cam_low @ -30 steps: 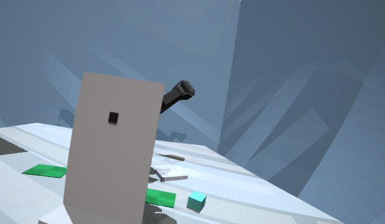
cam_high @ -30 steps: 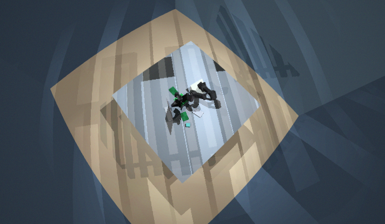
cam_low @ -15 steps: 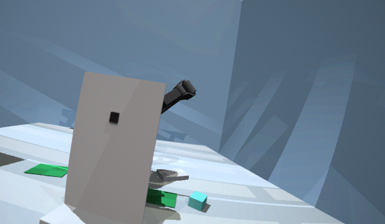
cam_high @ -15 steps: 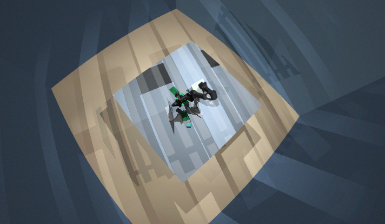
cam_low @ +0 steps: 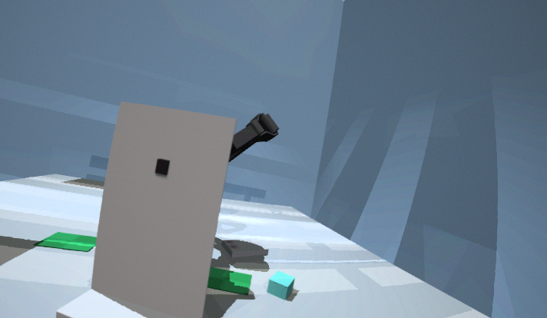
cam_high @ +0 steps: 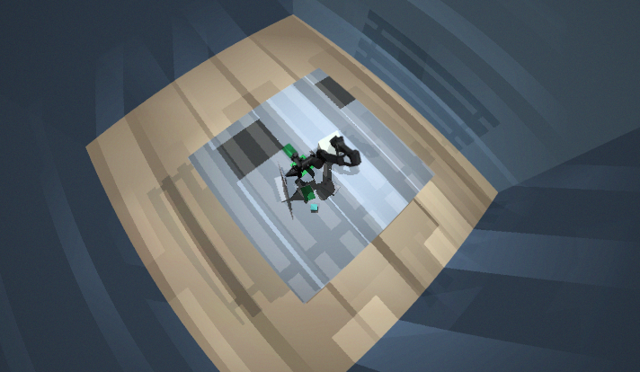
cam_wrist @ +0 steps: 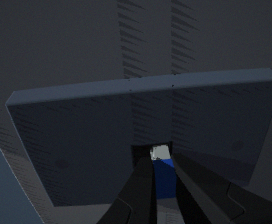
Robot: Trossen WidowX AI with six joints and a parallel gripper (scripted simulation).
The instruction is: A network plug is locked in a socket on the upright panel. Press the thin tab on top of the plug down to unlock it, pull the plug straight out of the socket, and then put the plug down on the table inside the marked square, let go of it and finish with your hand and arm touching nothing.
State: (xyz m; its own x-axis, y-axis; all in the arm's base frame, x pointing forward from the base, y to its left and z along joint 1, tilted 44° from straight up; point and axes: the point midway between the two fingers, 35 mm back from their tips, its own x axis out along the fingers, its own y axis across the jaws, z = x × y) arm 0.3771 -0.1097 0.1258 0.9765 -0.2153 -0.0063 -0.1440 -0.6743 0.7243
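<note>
My gripper tip is now 2 cm short of the grey upright panel, 1 cm to the left of it and 8 cm above it. Round my gripper tip: blue plug: right at my gripper tip; flat grey piece: 21 cm behind, 19 cm to the left, 20 cm below; cyan cube: 3 cm behind, 22 cm to the left, 19 cm below.
</note>
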